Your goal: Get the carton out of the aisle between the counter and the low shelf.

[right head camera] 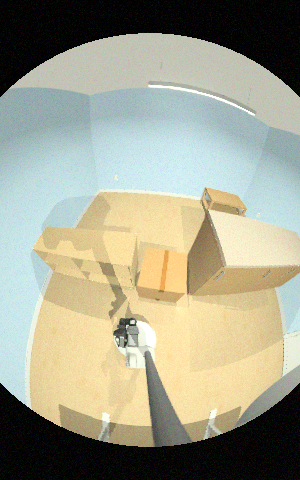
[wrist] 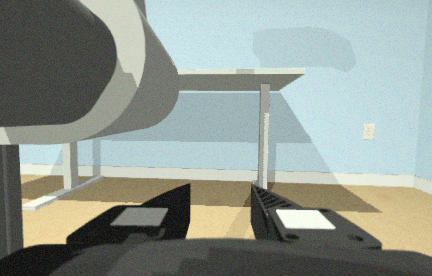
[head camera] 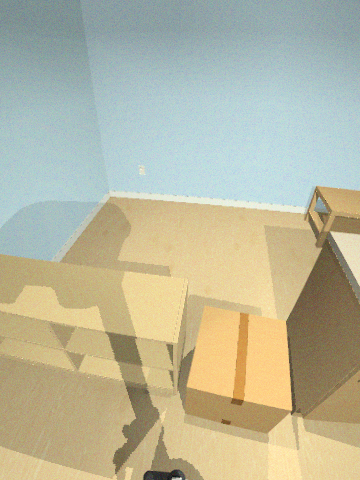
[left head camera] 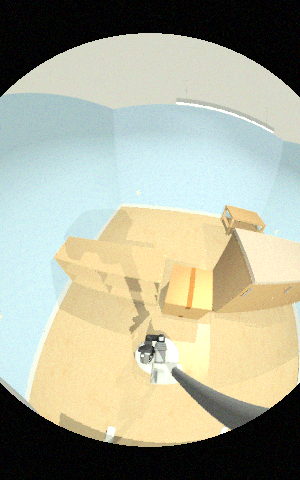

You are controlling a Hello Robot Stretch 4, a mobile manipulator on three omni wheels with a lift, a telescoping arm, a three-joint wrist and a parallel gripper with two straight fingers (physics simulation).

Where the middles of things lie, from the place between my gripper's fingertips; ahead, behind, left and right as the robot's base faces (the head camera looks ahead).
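There is the brown carton (head camera: 240, 376), and it sits 240 mm below my hand, 400 mm to the right of it and 740 mm ahead of it.
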